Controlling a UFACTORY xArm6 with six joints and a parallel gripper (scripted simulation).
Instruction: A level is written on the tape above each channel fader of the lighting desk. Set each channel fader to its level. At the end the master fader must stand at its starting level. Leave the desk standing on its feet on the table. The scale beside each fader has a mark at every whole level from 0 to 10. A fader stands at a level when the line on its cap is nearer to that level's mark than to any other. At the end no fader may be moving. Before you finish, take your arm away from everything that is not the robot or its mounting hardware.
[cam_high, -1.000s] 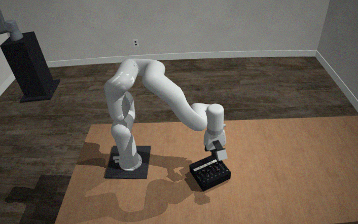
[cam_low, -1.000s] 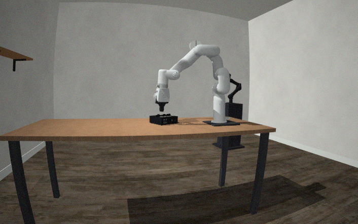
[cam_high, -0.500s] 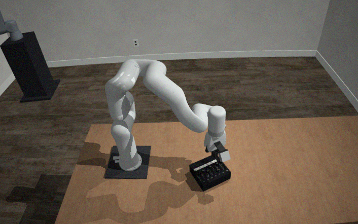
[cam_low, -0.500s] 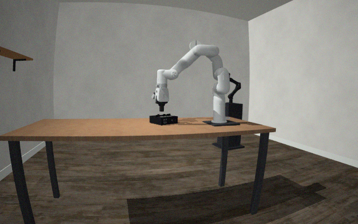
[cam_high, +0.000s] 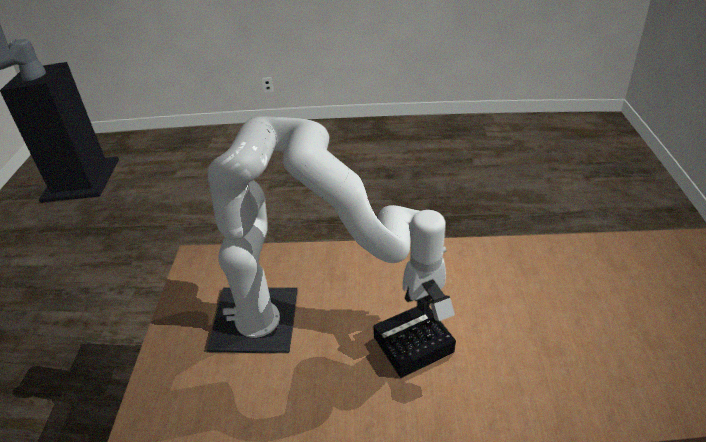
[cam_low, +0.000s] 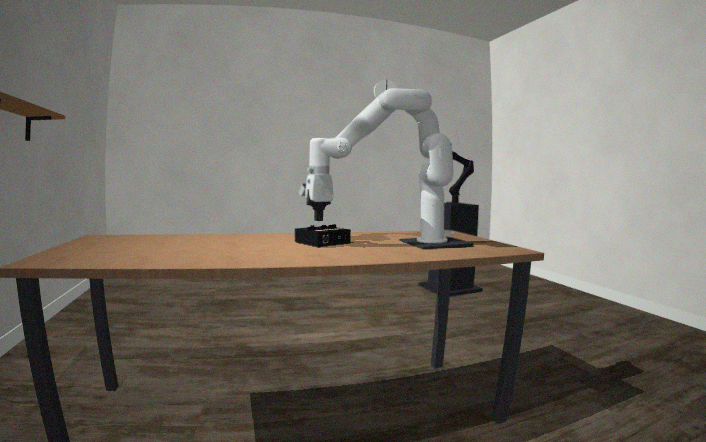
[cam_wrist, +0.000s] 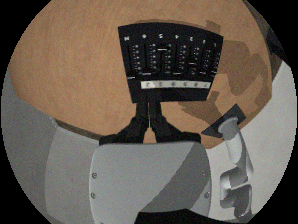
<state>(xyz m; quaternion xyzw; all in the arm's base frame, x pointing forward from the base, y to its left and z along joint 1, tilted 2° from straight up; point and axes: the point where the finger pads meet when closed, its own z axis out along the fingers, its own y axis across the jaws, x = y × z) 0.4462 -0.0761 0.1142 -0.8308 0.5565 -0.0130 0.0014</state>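
My hand is 3 cm short of the fader, 1 cm to the left of it and 5 cm above it.
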